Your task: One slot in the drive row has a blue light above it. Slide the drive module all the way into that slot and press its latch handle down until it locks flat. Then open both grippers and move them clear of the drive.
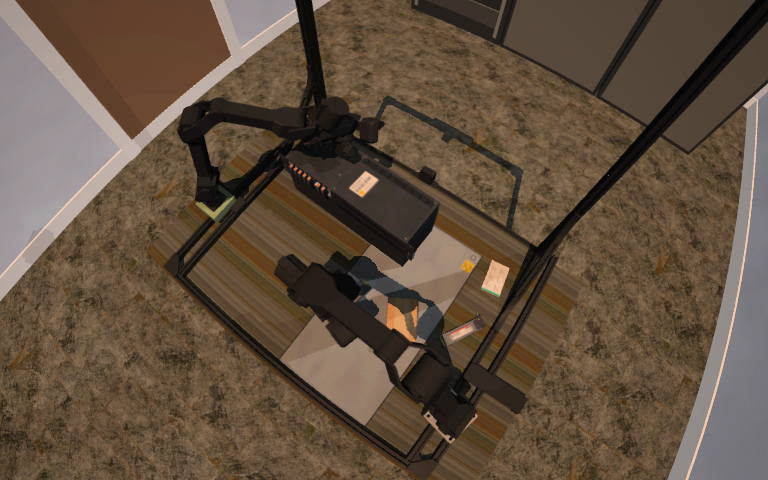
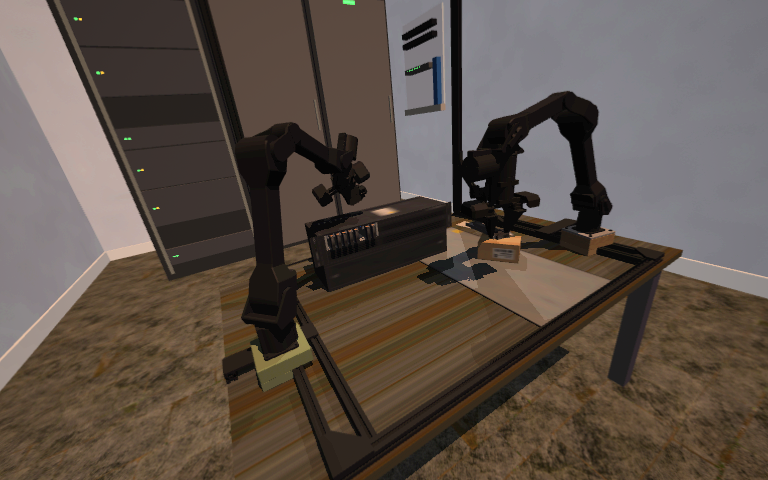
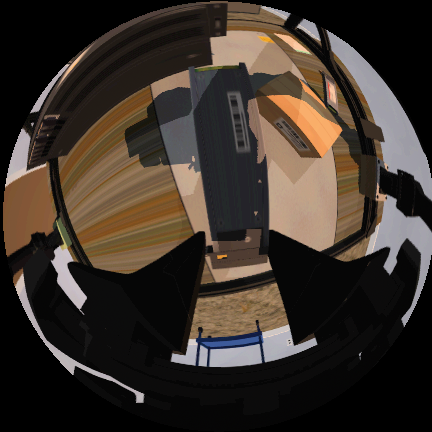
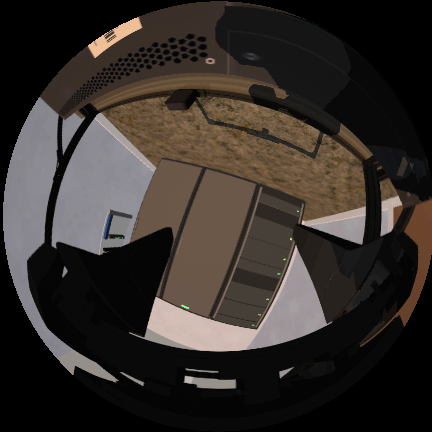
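Seen in the pictures: left gripper, fingertip midpoint: (image 2: pixel 498 236) (image 3: pixel 235 236); right gripper, fingertip midpoint: (image 4: pixel 235 232); left arm's base, origin of the base link: (image 1: pixel 451 416) (image 2: pixel 587 229) (image 3: pixel 382 180); right arm's base, origin of the base link: (image 1: pixel 214 199) (image 2: pixel 279 344) (image 3: pixel 58 236).
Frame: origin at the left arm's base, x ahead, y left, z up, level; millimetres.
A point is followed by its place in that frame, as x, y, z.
Note:
The drive module (image 3: pixel 231 160) @(385, 5, 87) is a long dark grey slab with a barcode label and a small latch end with an orange mark. My left gripper (image 3: pixel 235 236) @(383, 52, 78) (image 2: pixel 497 226) @(383, 52, 78) (image 1: pixel 349 281) is shut on that latch end and holds the drive lifted above the grey mat (image 1: pixel 344 376) @(263, 133, -60) (image 2: pixel 549 281) @(260, 111, -59) (image 3: pixel 306 193) @(241, 56, -59). The black server chassis (image 1: pixel 373 205) @(527, -208, 114) (image 2: pixel 401 229) @(565, -169, 66) (image 3: pixel 120 80) @(537, -173, 1) stands at the back, its drive row (image 1: pixel 306 178) @(726, -132, 97) (image 2: pixel 351 240) @(733, -125, 82) at one end. I see no blue light. My right gripper (image 1: pixel 369 129) @(709, -363, 179) (image 2: pixel 341 176) @(709, -363, 179) (image 4: pixel 235 232) @(709, -363, 179) is open and empty above the chassis, pointing away from it.
A cardboard box (image 1: pixel 403 316) @(274, -89, 1) (image 2: pixel 500 249) @(293, -45, -18) (image 3: pixel 298 116) @(289, -60, 1) lies on the mat just beside the held drive. A white card (image 1: pixel 495 278) @(177, -380, -60) and a red-labelled stick (image 1: pixel 463 330) @(136, -194, -52) lie near the right edge. Black frame rails and upright posts (image 1: pixel 311 52) @(966, -354, 281) (image 2: pixel 455 105) @(144, -542, 420) border the table.

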